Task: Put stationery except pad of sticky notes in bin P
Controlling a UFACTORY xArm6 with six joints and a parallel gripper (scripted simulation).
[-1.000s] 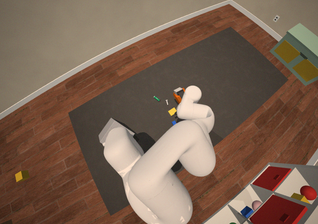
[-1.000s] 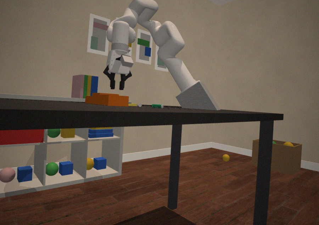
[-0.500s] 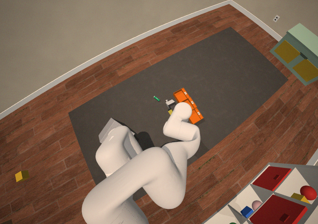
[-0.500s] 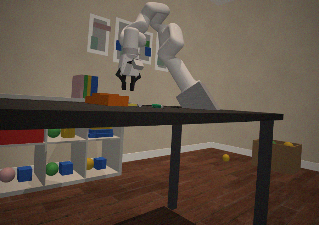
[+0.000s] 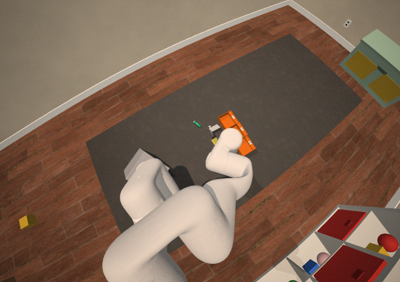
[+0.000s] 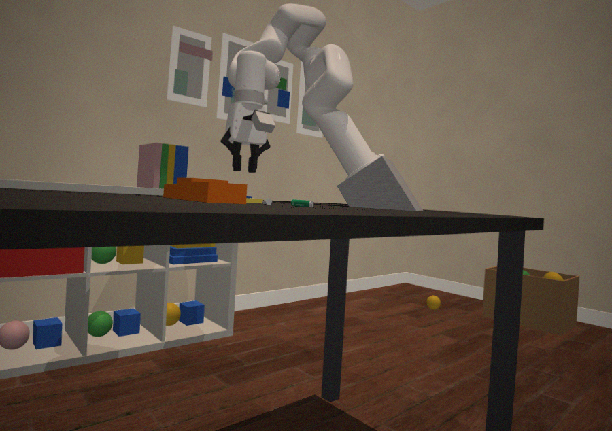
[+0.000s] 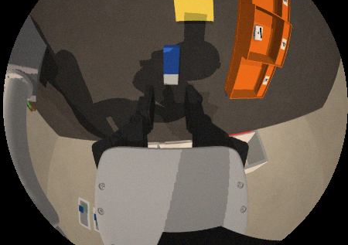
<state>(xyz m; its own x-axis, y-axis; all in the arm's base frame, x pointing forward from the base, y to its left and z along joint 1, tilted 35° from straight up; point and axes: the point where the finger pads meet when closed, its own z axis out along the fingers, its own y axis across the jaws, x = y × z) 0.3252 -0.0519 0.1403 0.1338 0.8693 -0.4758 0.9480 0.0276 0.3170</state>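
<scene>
The eraser is 90 mm below my hand. From my hand the other things lie so: sticky notes pad (40 mm ahead, 90 mm to the left, 90 mm below); then orange bin (150 mm ahead, 60 mm to the left, 70 mm below); then white item (140 mm ahead, 70 mm to the left, 80 mm below).
</scene>
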